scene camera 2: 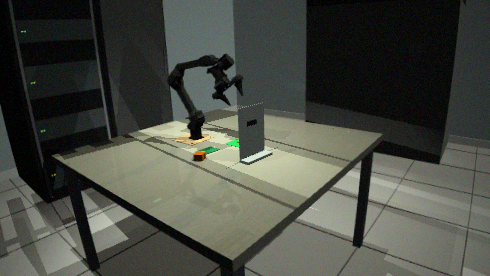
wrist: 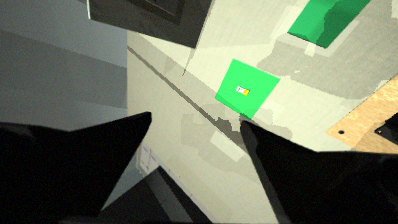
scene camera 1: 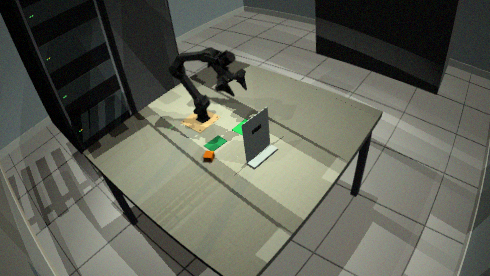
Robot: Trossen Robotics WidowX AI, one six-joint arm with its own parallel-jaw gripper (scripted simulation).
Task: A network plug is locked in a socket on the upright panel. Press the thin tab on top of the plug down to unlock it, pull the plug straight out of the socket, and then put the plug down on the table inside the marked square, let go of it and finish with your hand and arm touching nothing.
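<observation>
Green square and grey panel both visible. My gripper is open and holds nothing.
</observation>
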